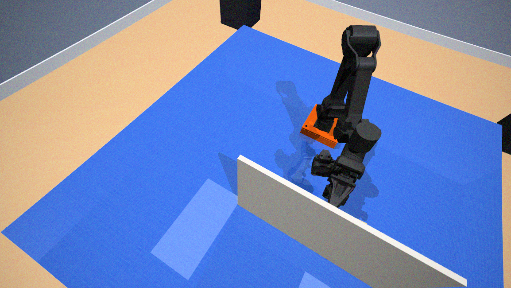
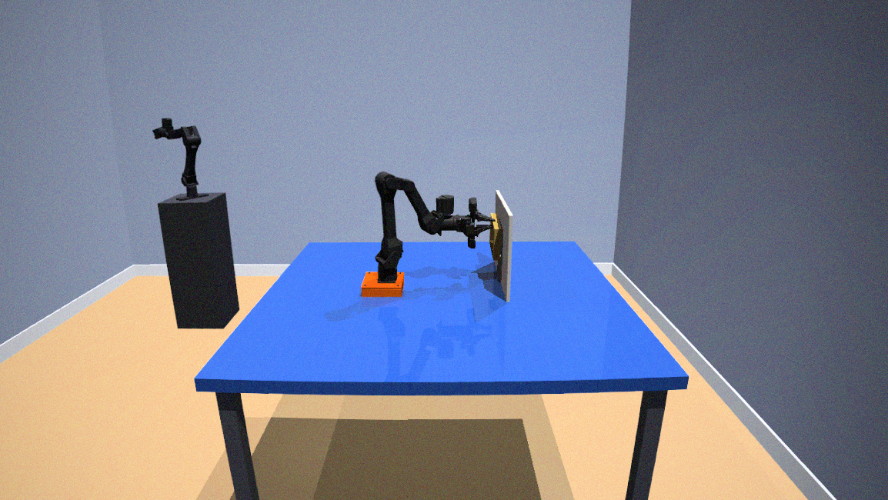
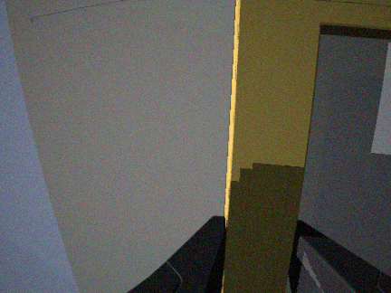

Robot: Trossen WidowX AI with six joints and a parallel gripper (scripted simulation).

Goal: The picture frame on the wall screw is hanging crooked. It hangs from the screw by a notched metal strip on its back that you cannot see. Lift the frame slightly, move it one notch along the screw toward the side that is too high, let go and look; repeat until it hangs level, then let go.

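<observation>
Now: gripper tip 10 mm short of the picture frame, 10 mm to the right of it and 50 mm above it. From my gripper tip the other things lie so: wall panel (20 mm ahead, 70 mm below).
</observation>
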